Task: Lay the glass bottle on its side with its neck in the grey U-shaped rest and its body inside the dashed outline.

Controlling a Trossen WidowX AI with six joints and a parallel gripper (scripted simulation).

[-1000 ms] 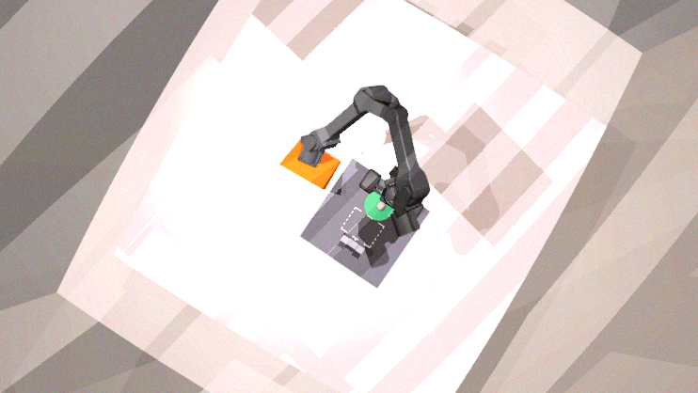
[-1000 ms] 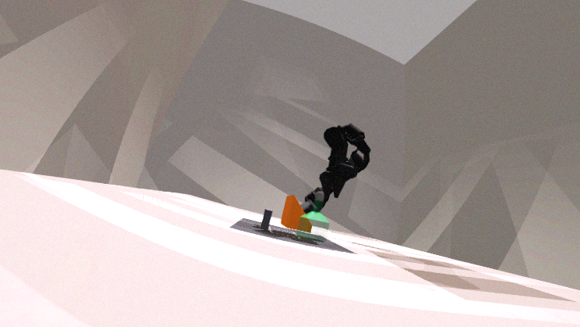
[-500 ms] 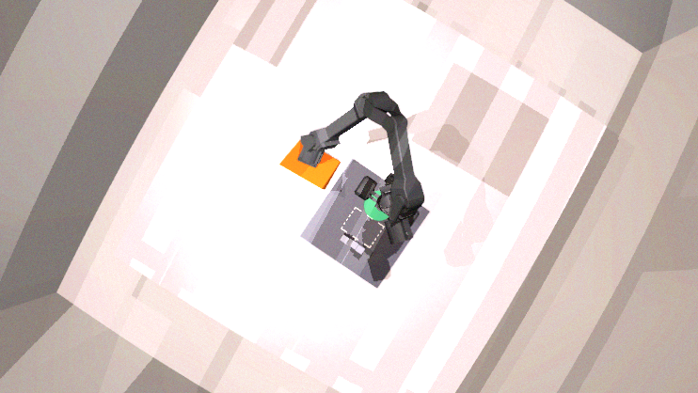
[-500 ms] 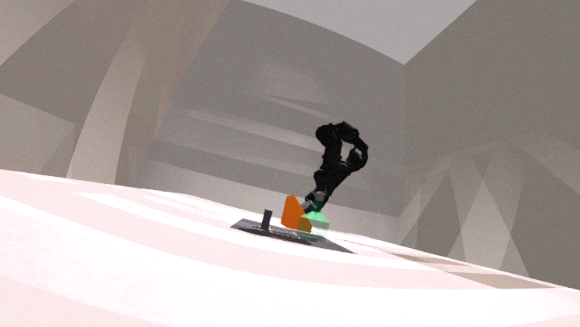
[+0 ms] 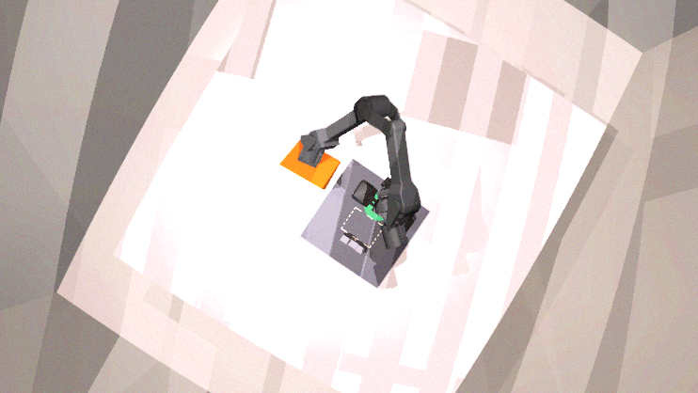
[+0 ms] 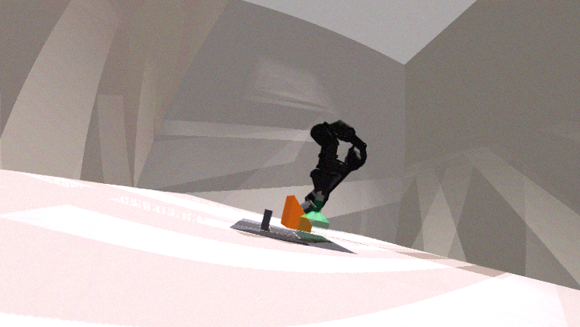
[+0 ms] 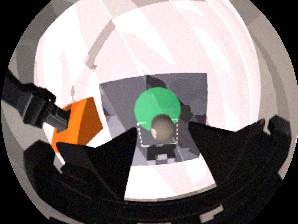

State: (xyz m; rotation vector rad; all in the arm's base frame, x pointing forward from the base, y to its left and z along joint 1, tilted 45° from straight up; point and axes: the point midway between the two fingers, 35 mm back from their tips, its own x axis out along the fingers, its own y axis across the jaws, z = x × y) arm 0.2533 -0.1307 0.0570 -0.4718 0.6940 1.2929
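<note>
Right now my gripper tip is 5 cm above the green glass bottle. From my gripper tip the other things lie so: dark grey mat 2 cm behind, 8 cm to the right, 14 cm below.
</note>
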